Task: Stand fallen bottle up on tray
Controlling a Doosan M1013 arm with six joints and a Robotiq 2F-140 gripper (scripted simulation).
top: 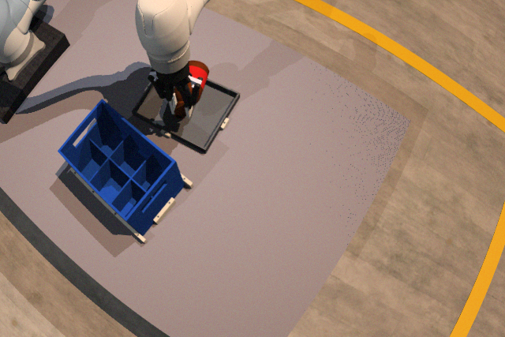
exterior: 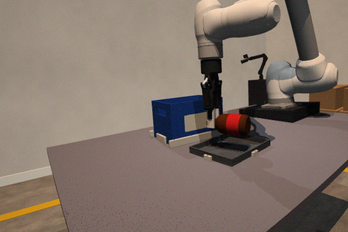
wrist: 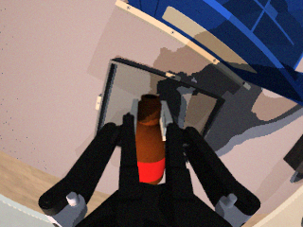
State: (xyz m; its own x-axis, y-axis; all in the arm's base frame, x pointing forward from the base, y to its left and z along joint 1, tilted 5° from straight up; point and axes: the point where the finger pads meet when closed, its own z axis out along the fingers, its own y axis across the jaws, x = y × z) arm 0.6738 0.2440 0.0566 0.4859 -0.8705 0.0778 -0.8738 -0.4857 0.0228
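Right now the bottle is 5 cm to the left of my hand, 3 cm behind it and 2 cm below it. Also, from my hand: dark tray (11 cm below, 5 cm behind, 4 cm to the left); then blue crate (22 cm to the right, 4 cm below, 1 cm behind).
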